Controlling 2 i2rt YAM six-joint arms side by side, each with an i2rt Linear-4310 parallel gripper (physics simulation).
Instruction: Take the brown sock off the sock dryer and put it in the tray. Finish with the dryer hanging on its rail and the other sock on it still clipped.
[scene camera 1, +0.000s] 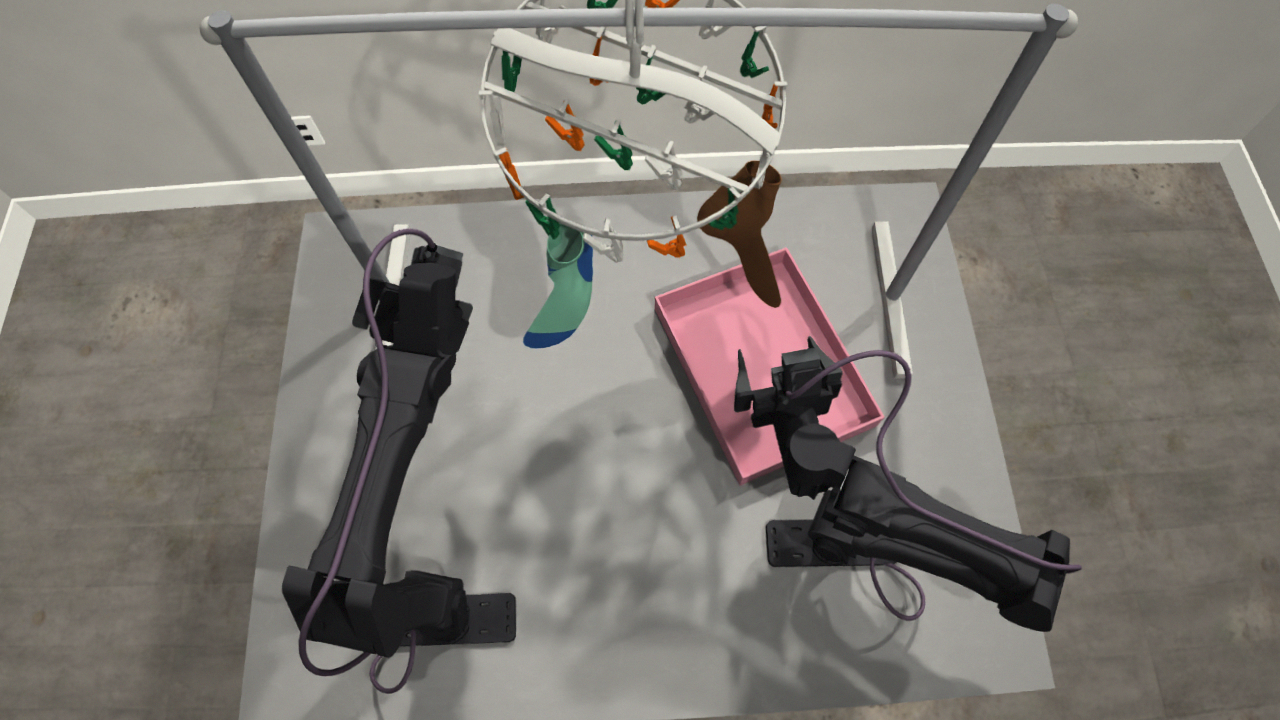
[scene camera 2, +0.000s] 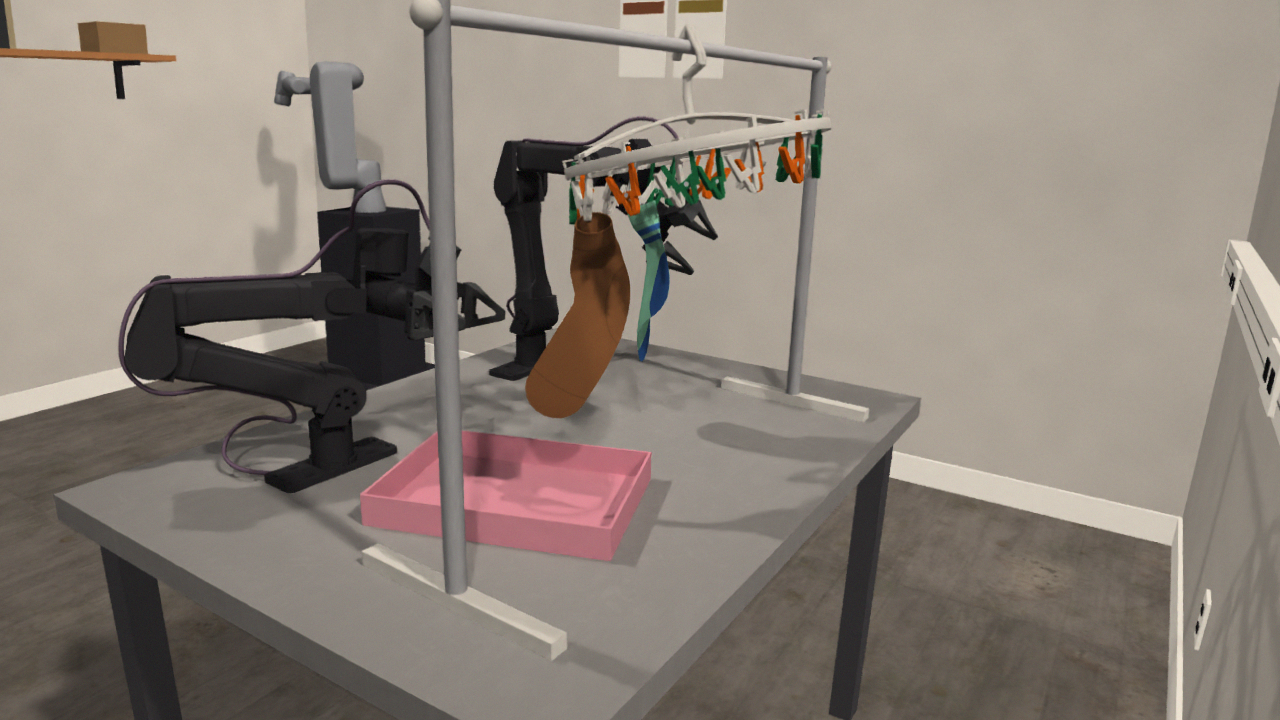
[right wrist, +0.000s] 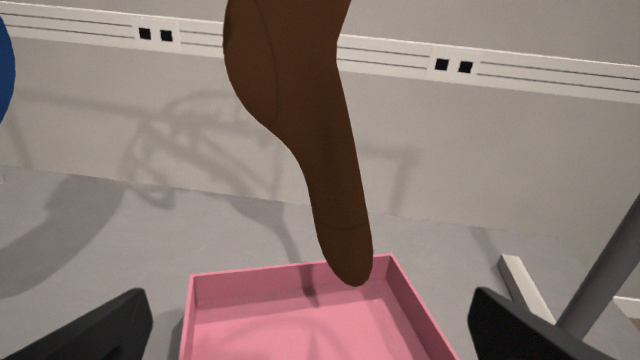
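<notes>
The brown sock (scene camera 1: 756, 241) (scene camera 2: 590, 304) (right wrist: 310, 100) hangs toe down from the round sock dryer (scene camera 1: 572, 58) (scene camera 2: 698, 145), its toe above the tray's far end. The dryer hangs by its hook on the rail (scene camera 1: 402, 23) (scene camera 2: 563, 30). A green and blue sock (scene camera 1: 568, 295) (scene camera 2: 651, 268) (right wrist: 5, 70) hangs clipped on it. The pink tray (scene camera 1: 716, 358) (scene camera 2: 501, 532) (right wrist: 250, 287) lies on the table. My right gripper (scene camera 1: 776, 349) (scene camera 2: 478, 286) (right wrist: 311, 304) is open and empty above the tray, short of the brown sock. My left gripper (scene camera 2: 702, 250) is open and empty, beyond the green sock.
Grey posts (scene camera 1: 975, 152) (scene camera 2: 443, 358) carry the rail on both sides and stand on white feet (scene camera 1: 886, 268) (scene camera 2: 510, 617). Orange, green and white clips hang all round the dryer. A wall stands behind the table (scene camera 1: 608, 537) (scene camera 2: 223, 519).
</notes>
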